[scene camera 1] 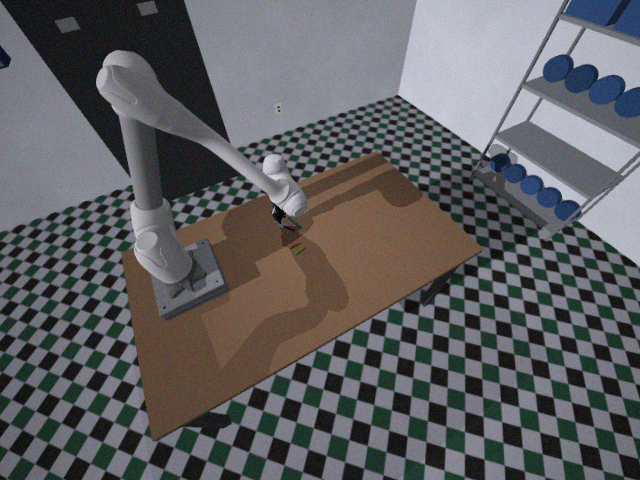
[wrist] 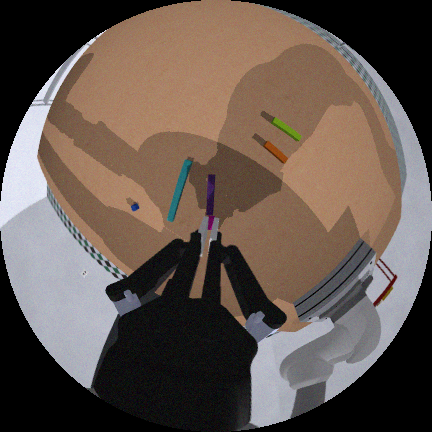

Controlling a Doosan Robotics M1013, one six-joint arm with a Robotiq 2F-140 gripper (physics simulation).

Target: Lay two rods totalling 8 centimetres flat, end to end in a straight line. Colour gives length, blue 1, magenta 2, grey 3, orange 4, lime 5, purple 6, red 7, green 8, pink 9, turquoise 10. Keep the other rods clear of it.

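Seen in the pictures: gripper, fingertip midpoint: (scene camera 1: pixel 281 225) (wrist: pixel 210 224); arm's base, origin of the base link: (scene camera 1: pixel 181 273) (wrist: pixel 344 299).
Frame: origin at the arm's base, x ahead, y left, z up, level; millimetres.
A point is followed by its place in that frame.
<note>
My gripper (wrist: pixel 210 224) {x 536, y -31, z -63 mm} (scene camera 1: pixel 281 225) {x 536, y -31, z -63 mm} is shut on the magenta rod (wrist: pixel 211 222) {x 537, y -37, z -60 mm}, whose far end shows between the fingertips in the wrist view. The purple rod (wrist: pixel 210 195) {x 557, y -74, z -61 mm} (scene camera 1: pixel 289 228) {x 556, y -74, z -62 mm} lies flat just beyond the fingertips. Its near end meets the magenta rod's far end, and the two look nearly in line; whether they touch is too small to tell. The fingertips hide part of the magenta rod.
The turquoise rod (wrist: pixel 179 191) {x 600, y -59, z -61 mm} (scene camera 1: pixel 294 222) {x 601, y -58, z -64 mm} lies left of the purple rod in the wrist view. The blue rod (wrist: pixel 135 207) {x 664, y 1, z -62 mm} is further left. The orange rod (wrist: pixel 276 152) {x 504, y -177, z -61 mm} (scene camera 1: pixel 295 245) {x 514, y -182, z -64 mm} and lime rod (wrist: pixel 287 129) {x 505, y -220, z -61 mm} (scene camera 1: pixel 300 251) {x 511, y -227, z -65 mm} lie to the upper right.
</note>
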